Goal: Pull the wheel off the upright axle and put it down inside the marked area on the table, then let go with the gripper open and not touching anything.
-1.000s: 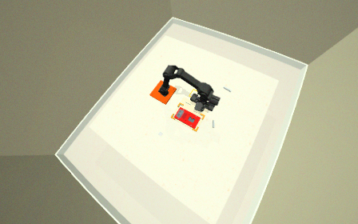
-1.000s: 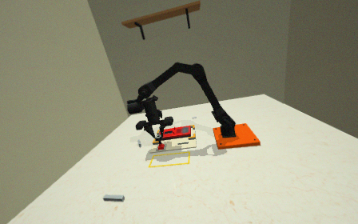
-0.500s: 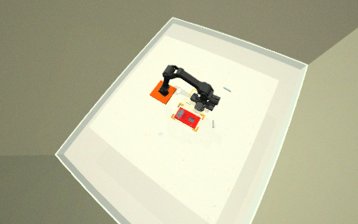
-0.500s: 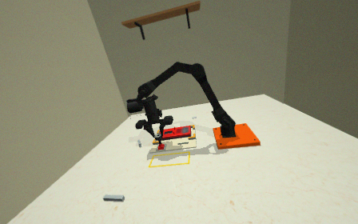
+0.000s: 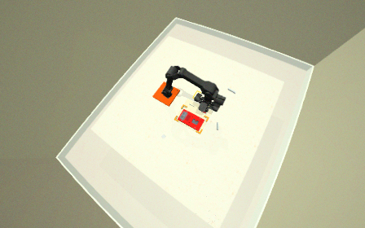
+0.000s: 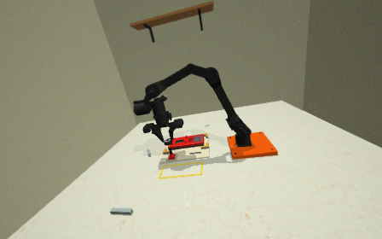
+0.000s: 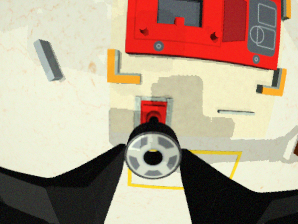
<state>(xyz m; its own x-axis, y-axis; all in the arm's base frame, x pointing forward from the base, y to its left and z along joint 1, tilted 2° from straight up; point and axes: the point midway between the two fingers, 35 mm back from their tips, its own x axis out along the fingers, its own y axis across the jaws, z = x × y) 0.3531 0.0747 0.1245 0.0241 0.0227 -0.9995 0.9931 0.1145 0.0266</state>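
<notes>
My gripper tip is 100 mm to the left of the pale base board, 90 mm above it and 40 mm past it. From my gripper tip the other things lie so: wheel right at my gripper tip.
</notes>
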